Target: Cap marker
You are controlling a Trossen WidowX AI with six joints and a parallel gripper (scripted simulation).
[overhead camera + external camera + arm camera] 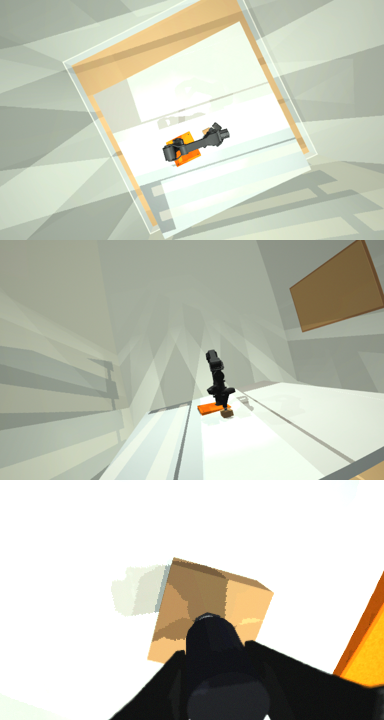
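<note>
Now: the marker cap 1 cm above my gripper tip. From my gripper tip the other things lie so: holder block 5 cm below.
</note>
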